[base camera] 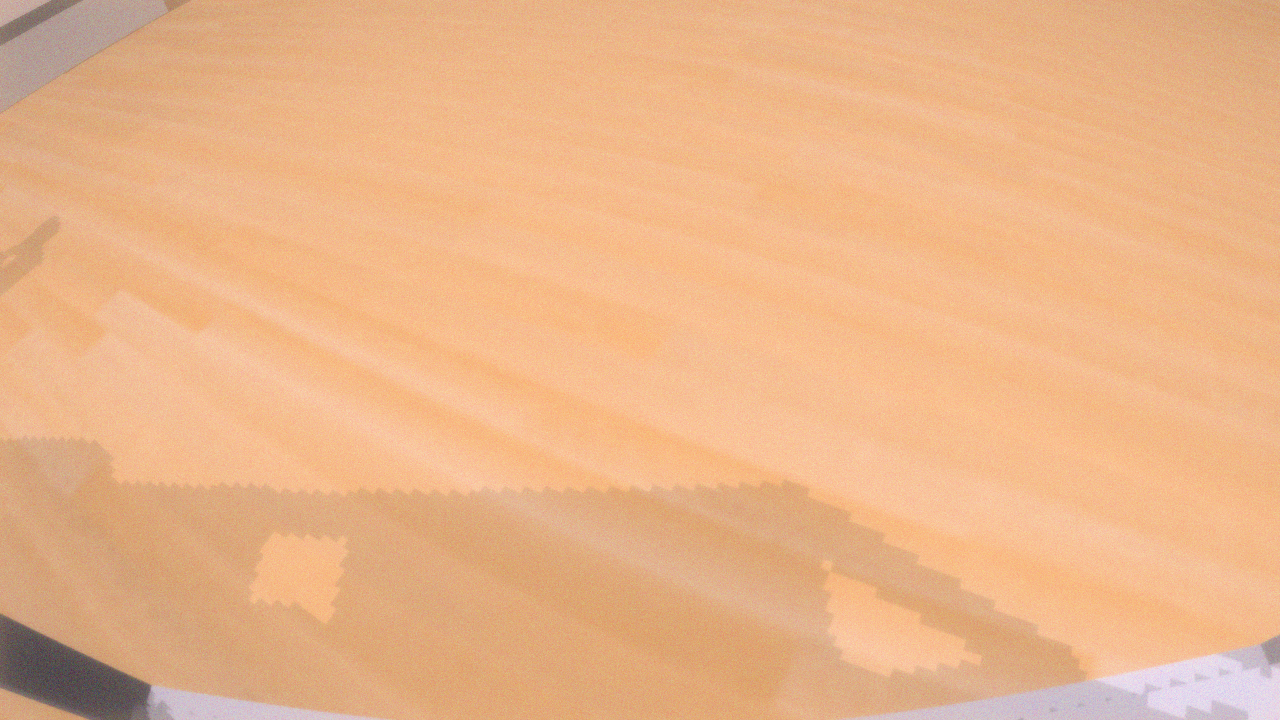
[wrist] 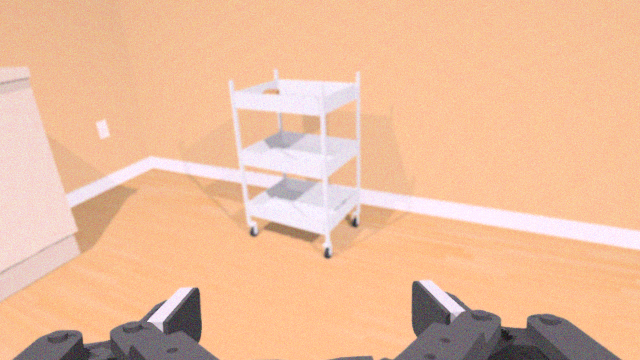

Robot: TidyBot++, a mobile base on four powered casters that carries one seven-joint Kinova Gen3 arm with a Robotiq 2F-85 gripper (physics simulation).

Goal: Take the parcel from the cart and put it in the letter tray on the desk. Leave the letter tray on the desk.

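Frame: origin at the arm's base, x back, y up, z left, level; metres.
Where they show: gripper, fingertip midpoint: [wrist: 307, 308].
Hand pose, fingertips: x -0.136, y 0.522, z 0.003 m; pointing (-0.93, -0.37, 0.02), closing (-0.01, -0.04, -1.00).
After its pixels a point has its place.
A white three-tier cart [wrist: 324, 165] {x -1.427, y 0.065, z -0.056 m} on small black casters stands near the wall, a little left of the middle in the wrist view. A small brown thing [wrist: 271, 91] {x -1.716, y 0.315, z 0.154 m} shows inside its top tray at the back left; it is too small and blurred to tell whether it is the parcel. My gripper [wrist: 307, 308] {x -0.136, y 0.522, z 0.003 m} is open, with nothing between its fingers, and is well apart from the cart. The desk and the letter tray do not show in either view.
A pale cabinet [wrist: 35, 170] {x -1.476, y 0.098, z 1.161 m} stands at the left edge of the wrist view. A white baseboard [wrist: 480, 216] {x -1.664, y -0.357, z -0.856 m} runs along the wall behind the cart. In the base camera view, a pale base edge of furniture [base camera: 80, 53] {x -1.371, y -0.380, z 1.283 m} shows at the top left, and shadows lie across the wooden floor.
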